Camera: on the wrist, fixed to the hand. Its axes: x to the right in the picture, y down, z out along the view.
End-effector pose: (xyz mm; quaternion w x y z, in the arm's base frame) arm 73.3 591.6 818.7 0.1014 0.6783 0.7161 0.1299
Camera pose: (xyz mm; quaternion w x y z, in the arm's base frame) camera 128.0 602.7 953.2 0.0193 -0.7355 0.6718 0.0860
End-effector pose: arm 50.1 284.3 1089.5 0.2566 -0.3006 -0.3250 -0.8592
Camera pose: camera 64.6 140.7 1070.0 0.7908 -0.4816 0.1852 0.3292
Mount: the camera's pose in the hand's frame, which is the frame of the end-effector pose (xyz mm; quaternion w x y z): 12.0 95.7 -109.1 0.0047 0.0620 -0.2082 0.9761
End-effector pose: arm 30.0 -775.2 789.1 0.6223 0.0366 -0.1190 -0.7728
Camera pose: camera 140.9 -820.8 706.4 0.7302 -0.2383 -0.2138 0.6036
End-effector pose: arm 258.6 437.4 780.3 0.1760 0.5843 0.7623 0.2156
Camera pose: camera 276.8 457.0 923.4 0.0871 -0.8026 0.5900 -0.0039
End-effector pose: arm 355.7 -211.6 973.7 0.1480 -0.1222 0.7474 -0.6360
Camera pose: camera 304.0 -100.9 894.5 0.7847 0.6057 0.0525 0.1206
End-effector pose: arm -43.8 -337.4 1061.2 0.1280 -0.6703 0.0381 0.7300
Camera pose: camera 38.3 -452.8 1027.5 0.6625 -0.1940 -0.6731 -0.2656
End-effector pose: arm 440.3 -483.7 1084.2 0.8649 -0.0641 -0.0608 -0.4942
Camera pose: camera 533.5 -464.3 974.0 0.4778 -0.1089 -0.1484 0.8590
